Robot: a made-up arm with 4 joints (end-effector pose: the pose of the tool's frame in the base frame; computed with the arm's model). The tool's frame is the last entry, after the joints. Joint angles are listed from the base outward.
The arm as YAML. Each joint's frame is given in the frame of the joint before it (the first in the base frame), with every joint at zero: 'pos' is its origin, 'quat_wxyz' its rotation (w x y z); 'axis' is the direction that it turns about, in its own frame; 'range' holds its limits. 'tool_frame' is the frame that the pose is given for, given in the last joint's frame.
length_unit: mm
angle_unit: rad
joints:
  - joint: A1
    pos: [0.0, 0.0, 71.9]
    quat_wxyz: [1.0, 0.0, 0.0, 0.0]
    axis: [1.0, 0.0, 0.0]
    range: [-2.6, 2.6]
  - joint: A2
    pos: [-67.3, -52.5, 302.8]
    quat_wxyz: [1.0, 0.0, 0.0, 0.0]
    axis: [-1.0, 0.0, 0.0]
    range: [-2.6, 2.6]
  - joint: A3
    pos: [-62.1, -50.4, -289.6]
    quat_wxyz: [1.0, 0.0, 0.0, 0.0]
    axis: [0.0, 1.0, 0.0]
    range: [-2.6, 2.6]
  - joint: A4
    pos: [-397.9, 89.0, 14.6]
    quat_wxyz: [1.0, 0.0, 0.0, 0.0]
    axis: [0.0, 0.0, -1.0]
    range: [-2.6, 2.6]
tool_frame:
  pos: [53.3, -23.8, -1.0]
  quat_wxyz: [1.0, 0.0, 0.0, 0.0]
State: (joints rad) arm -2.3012 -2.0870 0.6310 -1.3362
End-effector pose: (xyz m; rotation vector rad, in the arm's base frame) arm -0.4140 0.3298 -0.1724 0.2422 0.6637 1.2170
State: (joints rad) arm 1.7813 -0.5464 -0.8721 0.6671
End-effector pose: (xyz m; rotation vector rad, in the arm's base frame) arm -0.3783 0.1344 0.3356 2.3366 0.3182 -1.3442
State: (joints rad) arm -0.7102 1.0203 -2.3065 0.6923
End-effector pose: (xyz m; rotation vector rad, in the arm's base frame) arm 0.1102 -0.4074 0.4407 -0.2175 -1.6134 1.3772
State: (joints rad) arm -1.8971 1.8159 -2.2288 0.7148
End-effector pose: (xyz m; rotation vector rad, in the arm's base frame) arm 0.0881 0.6365 0.5158 -1.3658 0.2510 2.3963
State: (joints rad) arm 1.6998 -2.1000 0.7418 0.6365
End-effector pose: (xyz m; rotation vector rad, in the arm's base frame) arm -0.3924 -0.3023 0.0122 -2.4724 -0.4658 -1.1877
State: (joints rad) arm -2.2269 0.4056 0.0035 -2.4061
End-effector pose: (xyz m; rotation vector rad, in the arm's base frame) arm -0.5508 0.0578 0.1236 -1.0320 2.6824 0.6960
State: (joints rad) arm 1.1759 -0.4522 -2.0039 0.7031
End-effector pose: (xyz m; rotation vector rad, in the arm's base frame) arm 0.0146 0.3336 0.1622 1.6412 -1.1818 -2.0338
